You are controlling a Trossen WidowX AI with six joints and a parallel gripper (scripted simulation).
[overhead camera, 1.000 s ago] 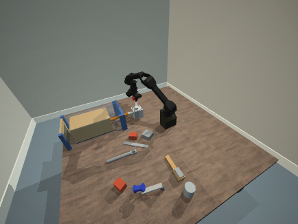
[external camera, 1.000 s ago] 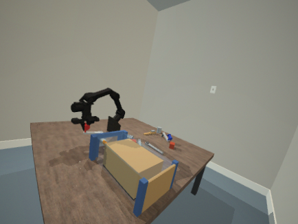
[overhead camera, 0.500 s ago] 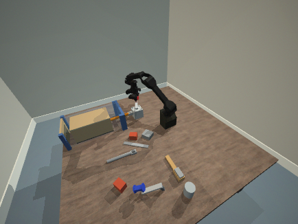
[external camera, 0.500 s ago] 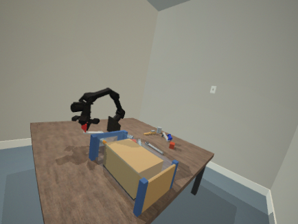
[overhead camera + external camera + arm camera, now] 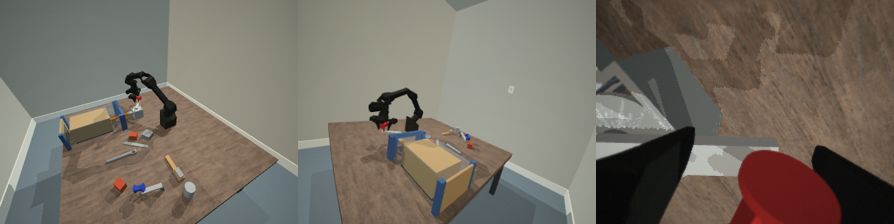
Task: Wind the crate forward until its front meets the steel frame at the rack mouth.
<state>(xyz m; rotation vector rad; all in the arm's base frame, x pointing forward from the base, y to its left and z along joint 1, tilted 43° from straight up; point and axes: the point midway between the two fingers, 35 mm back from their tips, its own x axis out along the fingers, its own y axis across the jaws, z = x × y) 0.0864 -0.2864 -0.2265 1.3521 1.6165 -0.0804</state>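
My gripper tip is now 20 mm below the red handle knob, 20 mm past it and 10 mm to the right of it. The rest, counted from my gripper tip: blue frame (210 mm ahead, 60 mm to the left, 10 mm below); red-gripped winch handle (40 mm to the left, 10 mm below, 10 mm ahead); grey winch (80 mm to the left, 80 mm below, 30 mm ahead).
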